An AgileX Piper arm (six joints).
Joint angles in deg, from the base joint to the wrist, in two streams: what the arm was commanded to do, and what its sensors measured. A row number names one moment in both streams.
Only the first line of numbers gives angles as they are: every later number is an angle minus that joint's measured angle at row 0.
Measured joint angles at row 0: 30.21, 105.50, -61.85, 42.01, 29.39, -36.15
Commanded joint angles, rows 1 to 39: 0.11, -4.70, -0.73, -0.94, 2.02, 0.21; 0.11, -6.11, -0.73, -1.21, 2.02, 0.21; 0.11, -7.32, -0.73, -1.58, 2.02, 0.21; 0.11, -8.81, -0.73, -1.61, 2.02, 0.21; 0.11, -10.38, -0.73, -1.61, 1.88, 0.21; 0.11, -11.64, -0.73, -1.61, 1.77, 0.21; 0.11, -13.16, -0.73, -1.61, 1.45, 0.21; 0.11, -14.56, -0.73, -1.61, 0.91, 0.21; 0.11, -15.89, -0.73, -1.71, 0.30, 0.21; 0.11, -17.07, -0.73, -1.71, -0.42, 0.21; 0.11, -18.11, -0.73, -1.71, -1.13, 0.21; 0.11, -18.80, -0.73, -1.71, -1.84, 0.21; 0.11, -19.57, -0.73, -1.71, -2.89, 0.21; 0.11, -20.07, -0.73, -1.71, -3.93, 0.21; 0.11, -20.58, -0.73, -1.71, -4.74, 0.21; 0.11, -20.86, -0.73, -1.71, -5.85, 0.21; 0.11, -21.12, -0.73, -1.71, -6.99, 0.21; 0.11, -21.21, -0.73, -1.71, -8.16, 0.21; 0.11, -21.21, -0.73, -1.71, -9.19, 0.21; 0.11, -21.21, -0.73, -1.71, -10.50, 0.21; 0.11, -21.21, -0.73, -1.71, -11.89, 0.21; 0.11, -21.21, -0.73, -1.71, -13.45, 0.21; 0.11, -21.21, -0.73, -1.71, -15.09, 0.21; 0.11, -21.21, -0.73, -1.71, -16.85, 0.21; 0.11, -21.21, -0.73, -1.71, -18.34, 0.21; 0.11, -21.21, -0.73, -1.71, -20.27, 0.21; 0.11, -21.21, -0.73, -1.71, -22.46, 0.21; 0.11, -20.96, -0.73, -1.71, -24.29, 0.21; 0.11, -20.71, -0.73, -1.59, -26.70, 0.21; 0.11, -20.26, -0.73, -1.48, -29.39, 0.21; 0.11, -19.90, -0.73, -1.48, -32.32, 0.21; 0.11, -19.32, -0.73, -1.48, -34.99, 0.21; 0.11, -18.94, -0.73, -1.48, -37.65, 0.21; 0.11, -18.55, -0.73, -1.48, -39.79, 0.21; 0.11, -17.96, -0.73, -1.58, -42.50, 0.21; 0.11, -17.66, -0.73, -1.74, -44.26, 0.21; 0.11, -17.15, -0.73, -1.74, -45.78, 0.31; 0.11, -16.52, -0.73, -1.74, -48.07, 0.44; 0.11, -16.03, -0.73, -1.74, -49.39, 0.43
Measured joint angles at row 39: 0.00, -17.55, -0.31, -1.51, -41.39, 0.23
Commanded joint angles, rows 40 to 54: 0.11, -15.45, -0.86, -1.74, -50.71, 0.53; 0.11, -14.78, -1.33, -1.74, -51.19, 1.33; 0.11, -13.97, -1.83, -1.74, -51.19, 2.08; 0.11, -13.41, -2.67, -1.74, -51.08, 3.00; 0.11, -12.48, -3.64, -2.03, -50.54, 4.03; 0.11, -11.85, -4.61, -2.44, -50.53, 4.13; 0.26, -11.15, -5.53, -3.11, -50.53, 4.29; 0.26, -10.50, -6.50, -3.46, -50.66, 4.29; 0.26, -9.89, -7.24, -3.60, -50.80, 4.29; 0.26, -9.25, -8.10, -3.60, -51.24, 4.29; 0.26, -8.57, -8.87, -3.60, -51.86, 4.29; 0.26, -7.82, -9.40, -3.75, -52.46, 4.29; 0.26, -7.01, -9.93, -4.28, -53.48, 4.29; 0.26, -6.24, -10.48, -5.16, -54.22, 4.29; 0.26, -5.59, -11.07, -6.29, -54.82, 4.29
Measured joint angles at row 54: 0.33, -7.76, -8.91, -3.30, -51.14, 4.19
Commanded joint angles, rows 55 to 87: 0.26, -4.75, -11.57, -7.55, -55.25, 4.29; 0.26, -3.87, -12.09, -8.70, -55.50, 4.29; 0.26, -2.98, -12.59, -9.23, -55.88, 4.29; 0.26, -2.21, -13.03, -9.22, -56.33, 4.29; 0.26, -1.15, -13.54, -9.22, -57.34, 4.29; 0.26, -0.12, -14.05, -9.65, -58.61, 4.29; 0.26, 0.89, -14.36, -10.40, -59.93, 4.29; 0.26, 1.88, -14.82, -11.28, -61.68, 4.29; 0.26, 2.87, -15.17, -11.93, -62.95, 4.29; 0.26, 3.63, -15.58, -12.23, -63.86, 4.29; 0.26, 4.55, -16.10, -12.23, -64.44, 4.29; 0.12, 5.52, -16.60, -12.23, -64.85, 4.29; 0.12, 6.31, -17.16, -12.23, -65.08, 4.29; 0.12, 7.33, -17.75, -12.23, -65.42, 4.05; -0.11, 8.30, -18.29, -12.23, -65.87, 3.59; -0.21, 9.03, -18.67, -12.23, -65.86, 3.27; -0.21, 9.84, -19.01, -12.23, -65.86, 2.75; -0.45, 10.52, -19.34, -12.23, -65.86, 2.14; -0.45, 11.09, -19.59, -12.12, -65.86, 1.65; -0.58, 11.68, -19.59, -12.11, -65.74, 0.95; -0.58, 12.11, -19.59, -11.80, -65.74, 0.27; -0.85, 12.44, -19.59, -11.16, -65.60, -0.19; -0.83, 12.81, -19.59, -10.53, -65.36, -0.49; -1.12, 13.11, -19.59, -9.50, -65.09, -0.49; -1.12, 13.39, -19.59, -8.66, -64.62, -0.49; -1.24, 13.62, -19.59, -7.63, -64.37, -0.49; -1.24, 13.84, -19.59, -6.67, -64.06, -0.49; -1.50, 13.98, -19.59, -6.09, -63.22, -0.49; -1.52, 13.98, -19.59, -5.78, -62.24, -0.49; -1.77, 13.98, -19.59, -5.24, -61.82, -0.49; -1.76, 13.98, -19.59, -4.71, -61.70, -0.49; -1.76, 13.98, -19.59, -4.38, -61.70, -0.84; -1.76, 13.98, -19.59, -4.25, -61.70, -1.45
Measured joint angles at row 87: -1.25, 14.31, -18.97, -5.31, -61.04, -0.03
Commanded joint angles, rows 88 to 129: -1.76, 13.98, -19.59, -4.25, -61.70, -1.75; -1.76, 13.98, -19.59, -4.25, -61.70, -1.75; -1.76, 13.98, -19.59, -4.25, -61.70, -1.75; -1.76, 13.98, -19.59, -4.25, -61.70, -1.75; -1.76, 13.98, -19.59, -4.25, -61.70, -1.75; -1.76, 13.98, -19.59, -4.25, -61.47, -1.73; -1.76, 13.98, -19.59, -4.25, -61.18, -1.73; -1.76, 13.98, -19.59, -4.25, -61.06, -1.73; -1.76, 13.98, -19.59, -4.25, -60.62, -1.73; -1.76, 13.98, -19.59, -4.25, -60.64, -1.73; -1.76, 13.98, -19.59, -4.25, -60.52, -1.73; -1.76, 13.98, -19.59, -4.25, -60.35, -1.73; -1.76, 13.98, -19.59, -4.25, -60.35, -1.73; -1.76, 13.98, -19.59, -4.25, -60.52, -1.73; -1.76, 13.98, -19.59, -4.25, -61.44, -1.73; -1.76, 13.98, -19.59, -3.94, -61.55, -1.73; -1.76, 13.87, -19.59, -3.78, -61.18, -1.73; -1.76, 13.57, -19.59, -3.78, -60.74, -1.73; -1.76, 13.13, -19.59, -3.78, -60.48, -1.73; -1.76, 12.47, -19.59, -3.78, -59.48, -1.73; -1.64, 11.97, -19.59, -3.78, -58.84, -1.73; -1.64, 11.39, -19.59, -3.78, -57.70, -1.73; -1.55, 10.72, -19.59, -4.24, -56.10, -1.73; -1.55, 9.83, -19.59, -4.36, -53.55, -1.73; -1.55, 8.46, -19.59, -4.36, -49.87, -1.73; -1.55, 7.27, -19.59, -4.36, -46.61, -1.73; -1.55, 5.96, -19.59, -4.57, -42.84, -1.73; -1.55, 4.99, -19.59, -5.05, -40.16, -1.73; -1.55, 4.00, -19.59, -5.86, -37.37, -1.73; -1.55, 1.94, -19.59, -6.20, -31.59, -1.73; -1.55, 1.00, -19.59, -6.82, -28.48, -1.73; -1.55, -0.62, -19.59, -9.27, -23.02, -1.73; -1.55, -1.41, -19.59, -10.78, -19.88, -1.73; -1.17, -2.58, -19.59, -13.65, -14.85, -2.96; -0.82, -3.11, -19.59, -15.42, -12.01, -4.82; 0.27, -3.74, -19.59, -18.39, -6.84, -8.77; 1.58, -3.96, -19.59, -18.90, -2.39, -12.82; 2.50, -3.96, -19.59, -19.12, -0.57, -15.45; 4.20, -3.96, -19.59, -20.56, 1.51, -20.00; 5.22, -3.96, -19.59, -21.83, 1.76, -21.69; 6.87, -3.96, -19.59, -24.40, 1.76, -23.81; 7.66, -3.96, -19.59, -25.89, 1.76, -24.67
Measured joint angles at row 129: 4.98, -3.43, -19.24, -21.20, 0.75, -19.64
